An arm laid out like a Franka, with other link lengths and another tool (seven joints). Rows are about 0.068 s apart.
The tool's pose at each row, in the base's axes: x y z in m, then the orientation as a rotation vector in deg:
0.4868, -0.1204, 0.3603, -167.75, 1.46, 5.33
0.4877, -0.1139, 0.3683, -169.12, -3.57, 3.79
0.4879, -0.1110, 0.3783, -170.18, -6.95, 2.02
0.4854, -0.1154, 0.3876, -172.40, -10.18, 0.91
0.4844, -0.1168, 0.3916, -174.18, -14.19, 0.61
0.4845, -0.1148, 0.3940, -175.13, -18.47, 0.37
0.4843, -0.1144, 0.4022, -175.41, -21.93, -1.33
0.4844, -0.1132, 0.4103, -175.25, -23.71, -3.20
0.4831, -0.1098, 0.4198, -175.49, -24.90, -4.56
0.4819, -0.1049, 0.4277, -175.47, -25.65, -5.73
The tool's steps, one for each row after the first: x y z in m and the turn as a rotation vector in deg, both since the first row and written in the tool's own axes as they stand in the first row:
0.0003, -0.0081, -0.0065, -1.46, 0.71, -3.45
-0.0002, -0.0130, -0.0156, -2.65, 1.68, -5.78
-0.0032, -0.0106, -0.0255, -5.07, 2.23, -7.86
-0.0045, -0.0100, -0.0296, -7.19, 2.18, -10.37
-0.0045, -0.0125, -0.0316, -8.60, 2.06, -13.06
-0.0053, -0.0146, -0.0395, -9.32, 2.93, -15.36
-0.0057, -0.0175, -0.0471, -9.43, 4.01, -16.64
-0.0076, -0.0228, -0.0556, -9.87, 4.81, -17.46
-0.0094, -0.0292, -0.0622, -9.99, 5.51, -18.02

